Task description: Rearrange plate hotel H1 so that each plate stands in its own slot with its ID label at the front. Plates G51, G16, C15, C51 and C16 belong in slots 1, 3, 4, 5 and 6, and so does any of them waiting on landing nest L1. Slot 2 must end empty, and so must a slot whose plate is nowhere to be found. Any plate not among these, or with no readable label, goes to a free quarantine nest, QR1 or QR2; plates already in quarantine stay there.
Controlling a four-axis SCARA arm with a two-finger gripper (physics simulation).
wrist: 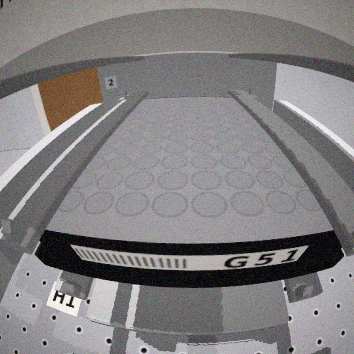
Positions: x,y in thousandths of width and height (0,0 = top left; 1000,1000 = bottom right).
Labels:
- my gripper: 532,315
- plate G51: 538,541
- plate G16: 114,114

